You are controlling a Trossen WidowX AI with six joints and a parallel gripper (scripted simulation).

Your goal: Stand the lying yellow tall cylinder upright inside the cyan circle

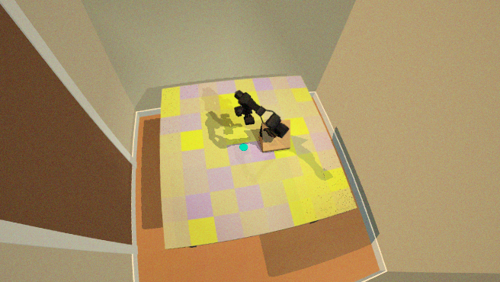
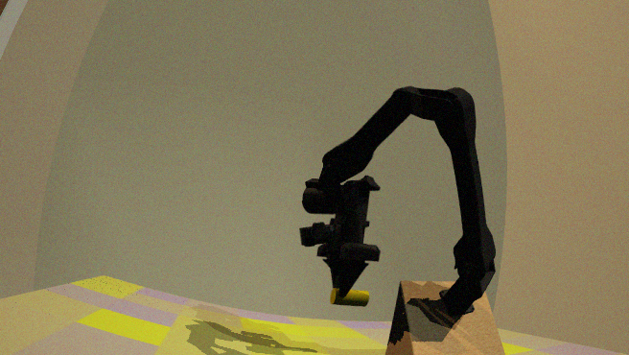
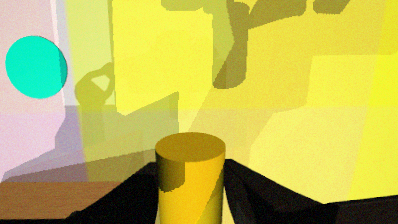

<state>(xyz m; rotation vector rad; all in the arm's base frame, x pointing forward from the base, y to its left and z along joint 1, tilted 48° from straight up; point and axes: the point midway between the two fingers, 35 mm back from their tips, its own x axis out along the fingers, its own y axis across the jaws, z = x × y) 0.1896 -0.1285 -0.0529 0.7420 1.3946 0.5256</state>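
Right now my gripper tip is 2 cm past the yellow tall cylinder. Also, from my gripper tip: cyan circle: 5 cm ahead, 14 cm to the left, 13 cm below.
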